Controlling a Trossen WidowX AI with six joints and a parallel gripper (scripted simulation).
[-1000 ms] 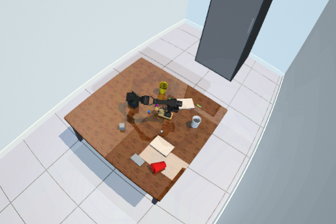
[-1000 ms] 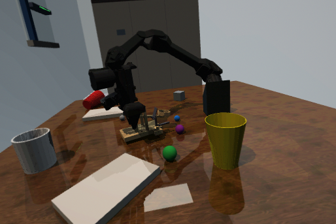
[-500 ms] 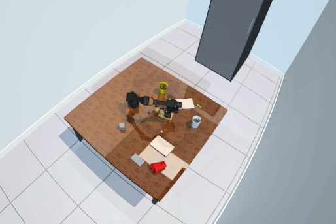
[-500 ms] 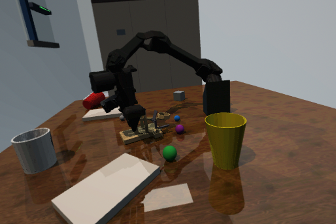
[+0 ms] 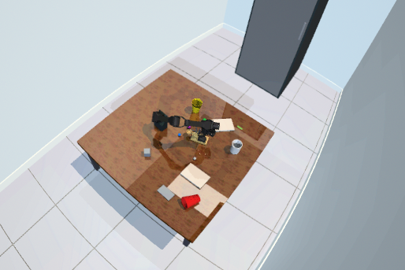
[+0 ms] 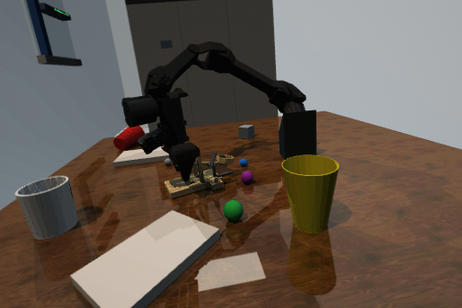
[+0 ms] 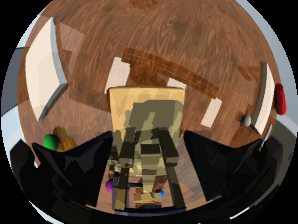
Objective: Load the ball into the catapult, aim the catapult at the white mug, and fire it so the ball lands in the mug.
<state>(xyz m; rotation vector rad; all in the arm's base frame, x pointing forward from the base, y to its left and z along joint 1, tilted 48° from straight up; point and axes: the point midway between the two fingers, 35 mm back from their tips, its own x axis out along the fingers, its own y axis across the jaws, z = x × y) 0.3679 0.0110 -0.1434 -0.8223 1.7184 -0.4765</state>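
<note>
The purple ball is 17 cm behind my gripper tip, 3 cm to the left of it and 2 cm below it. From my gripper tip the other things lie so: blue ball (18 cm behind, 9 cm to the right, 2 cm below); then green ball (10 cm behind, 18 cm to the left, 2 cm below); then wooden catapult (6 cm behind, 1 cm to the right, 2 cm above).
</note>
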